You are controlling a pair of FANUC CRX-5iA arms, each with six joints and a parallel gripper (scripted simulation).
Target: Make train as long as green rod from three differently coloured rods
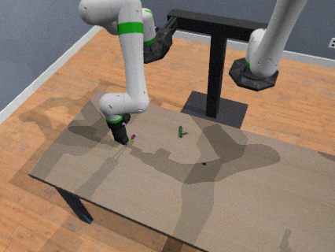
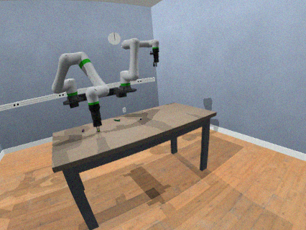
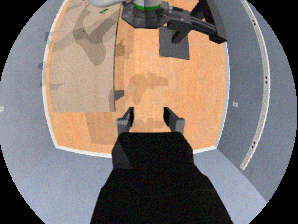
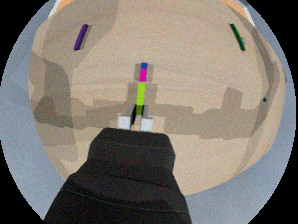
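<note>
Right now the magenta rod is 60 mm behind my right hand, 10 mm to the left of it and 20 mm below it. Also, from my right hand: green rod: 210 mm behind, 250 mm to the left, 20 mm below; purple rod: 160 mm behind, 130 mm to the right, 20 mm below; lime rod: 20 mm behind, 20 mm below.
</note>
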